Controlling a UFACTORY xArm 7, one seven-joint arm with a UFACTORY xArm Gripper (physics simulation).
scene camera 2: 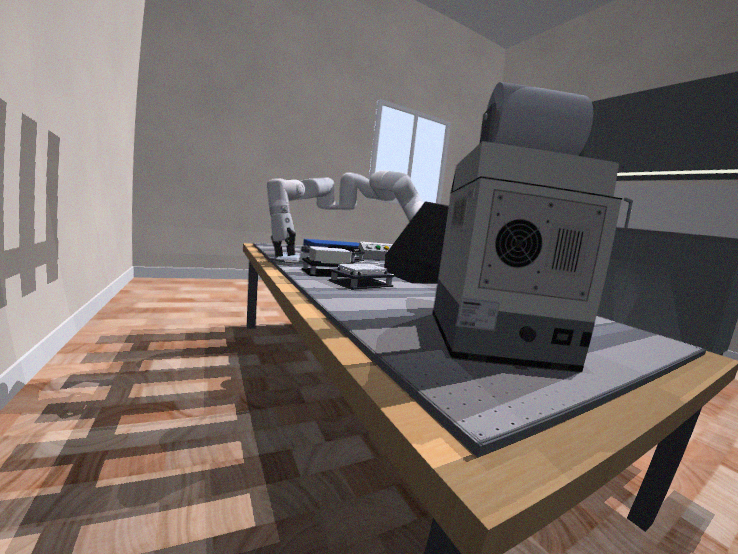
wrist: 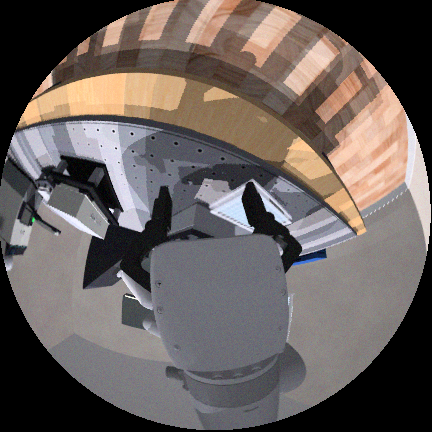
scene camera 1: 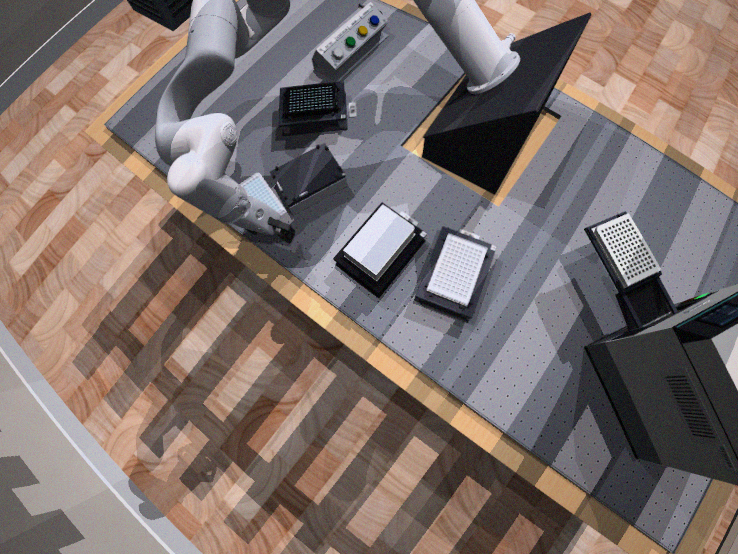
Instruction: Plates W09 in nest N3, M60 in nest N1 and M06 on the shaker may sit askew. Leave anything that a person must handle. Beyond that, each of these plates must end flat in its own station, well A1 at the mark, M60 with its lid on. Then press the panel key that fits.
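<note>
My gripper (scene camera 1: 281, 228) (scene camera 2: 284, 250) (wrist: 207, 191) is open and empty, low over the left end of the grey mat (scene camera 1: 510, 352) near its front edge. A white well plate (scene camera 1: 259, 192) (wrist: 231, 207) lies askew there, beside a dark nest (scene camera 1: 309, 170); my right finger stands over its corner. A black well plate (scene camera 1: 312, 101) sits on the shaker behind. A lidded plate (scene camera 1: 379, 240) (scene camera 2: 328, 254) (wrist: 76, 205) sits in a nest at the middle. An uncovered white plate (scene camera 1: 457, 268) (scene camera 2: 361, 269) sits in the nest to its right. The key panel (scene camera 1: 342, 39) is at the back.
A black wedge housing (scene camera 1: 499, 110) holds the arm's base. Another white well plate (scene camera 1: 622, 247) stands at the far right. A large grey instrument (scene camera 2: 526, 258) stands on the table's near end. The table's wooden front edge (scene camera 1: 400, 368) runs close to my gripper.
</note>
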